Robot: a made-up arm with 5 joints. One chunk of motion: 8 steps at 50 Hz.
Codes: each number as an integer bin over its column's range. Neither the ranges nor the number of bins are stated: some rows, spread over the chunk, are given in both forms.
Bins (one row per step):
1: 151 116 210 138 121 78
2: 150 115 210 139 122 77
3: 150 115 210 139 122 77
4: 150 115 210 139 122 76
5: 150 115 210 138 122 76
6: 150 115 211 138 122 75
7: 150 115 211 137 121 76
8: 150 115 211 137 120 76
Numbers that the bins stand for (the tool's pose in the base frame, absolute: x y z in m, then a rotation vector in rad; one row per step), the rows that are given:
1: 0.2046 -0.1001 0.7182 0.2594 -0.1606 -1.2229
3: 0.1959 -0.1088 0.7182 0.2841 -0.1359 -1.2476
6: 0.1959 -0.1088 0.7269 0.2594 -0.1359 -1.2971
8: 0.1959 -0.1088 0.7269 0.2347 -0.1853 -1.2724
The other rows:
2: 0.1959 -0.1088 0.7182 0.2841 -0.1359 -1.2476
4: 0.1959 -0.1088 0.7182 0.2841 -0.1359 -1.2724
5: 0.1959 -0.1088 0.7182 0.2594 -0.1359 -1.2724
7: 0.1959 -0.1088 0.7269 0.2347 -0.1606 -1.2724

